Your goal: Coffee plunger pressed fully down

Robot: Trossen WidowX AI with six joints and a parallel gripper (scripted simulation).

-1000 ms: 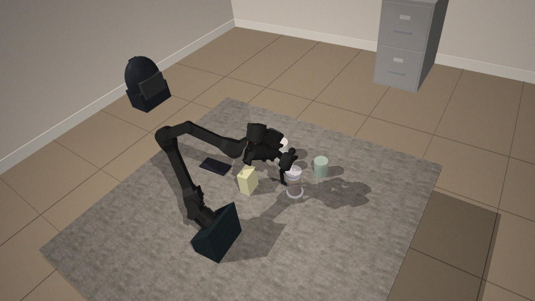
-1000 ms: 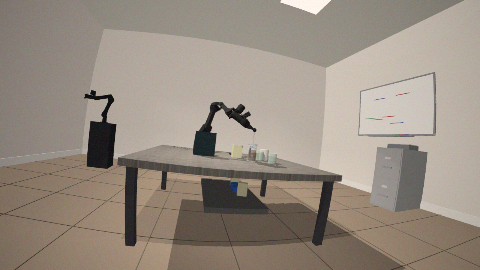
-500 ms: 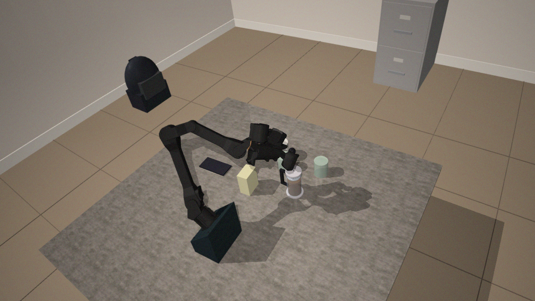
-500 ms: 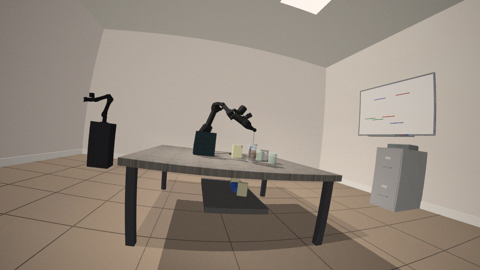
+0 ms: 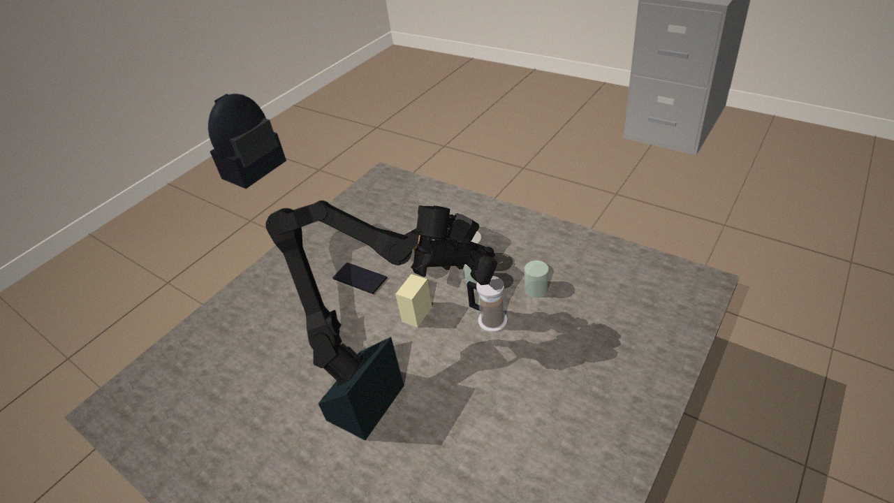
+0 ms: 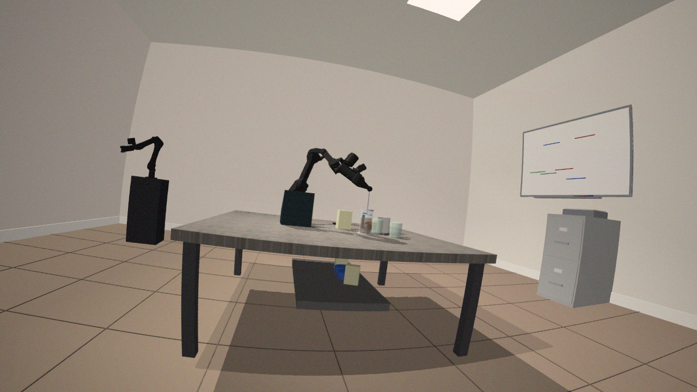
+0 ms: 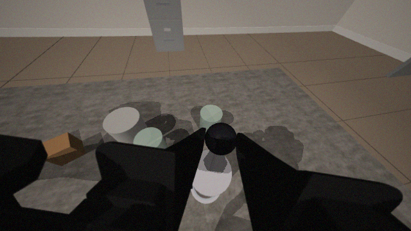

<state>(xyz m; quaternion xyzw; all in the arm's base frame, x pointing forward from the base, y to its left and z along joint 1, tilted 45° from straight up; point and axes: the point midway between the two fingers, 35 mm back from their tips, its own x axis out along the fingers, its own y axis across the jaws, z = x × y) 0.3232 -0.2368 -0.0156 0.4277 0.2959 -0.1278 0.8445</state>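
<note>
Right now my gripper tip is 120 mm above the coffee press and 20 mm to the right of it. The rest, counted from my gripper tip: small orange block (320 mm to the left, 220 mm below, 190 mm ahead); dark flat tablet (430 mm to the left, 240 mm below, 10 mm ahead); white cylinder (200 mm below, 190 mm ahead, 160 mm to the left).
</note>
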